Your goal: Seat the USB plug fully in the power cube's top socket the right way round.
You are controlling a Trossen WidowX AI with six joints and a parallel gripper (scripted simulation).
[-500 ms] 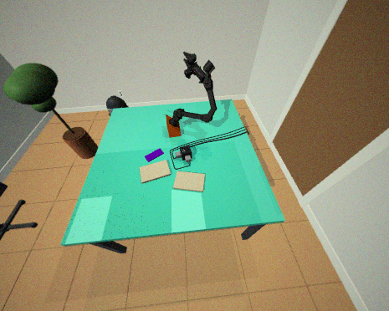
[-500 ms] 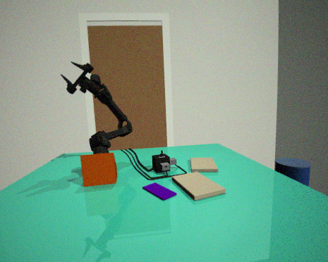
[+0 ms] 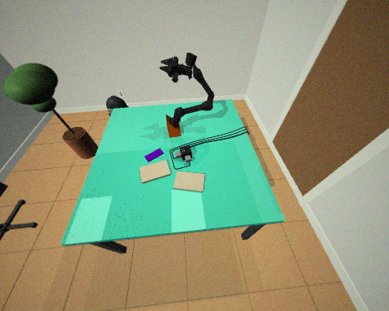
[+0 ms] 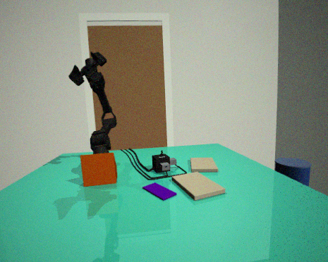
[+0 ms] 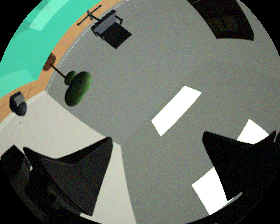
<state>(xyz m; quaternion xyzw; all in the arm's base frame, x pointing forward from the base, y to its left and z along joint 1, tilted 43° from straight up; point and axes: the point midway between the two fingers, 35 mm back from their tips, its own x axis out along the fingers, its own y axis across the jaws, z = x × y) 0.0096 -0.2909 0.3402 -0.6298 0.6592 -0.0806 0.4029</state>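
Right now my gripper tip is 47 cm above the usb plug, 32 cm short of it and 10 cm to the right of it. The rest, counted from my gripper tip: purple card (56 cm below, 29 cm ahead, 14 cm to the right).
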